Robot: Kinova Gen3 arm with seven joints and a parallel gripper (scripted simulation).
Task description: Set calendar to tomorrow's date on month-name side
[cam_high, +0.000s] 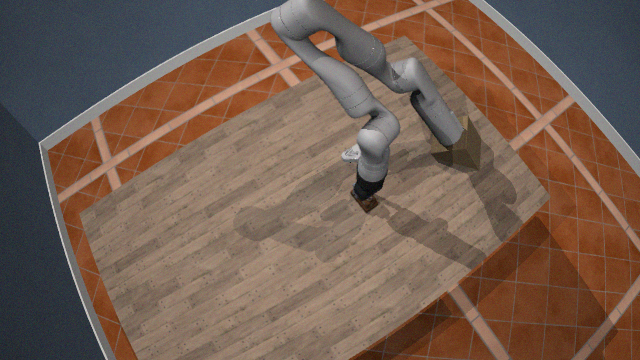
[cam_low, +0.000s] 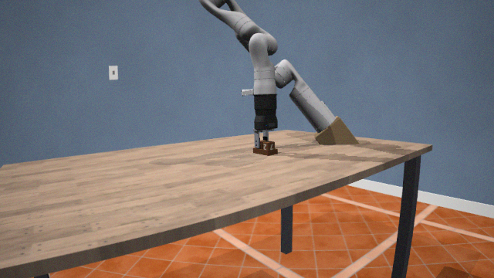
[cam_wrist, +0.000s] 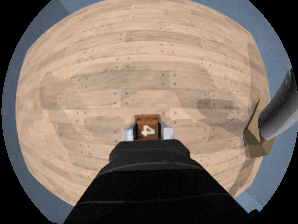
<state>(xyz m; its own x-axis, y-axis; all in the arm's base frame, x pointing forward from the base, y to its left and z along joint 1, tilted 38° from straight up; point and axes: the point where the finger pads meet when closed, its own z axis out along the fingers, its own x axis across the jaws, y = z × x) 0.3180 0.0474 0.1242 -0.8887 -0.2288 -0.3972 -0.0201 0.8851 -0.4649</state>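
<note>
The dark brown calendar tray is 3 cm below my hand and 2 cm to the left of it.
</note>
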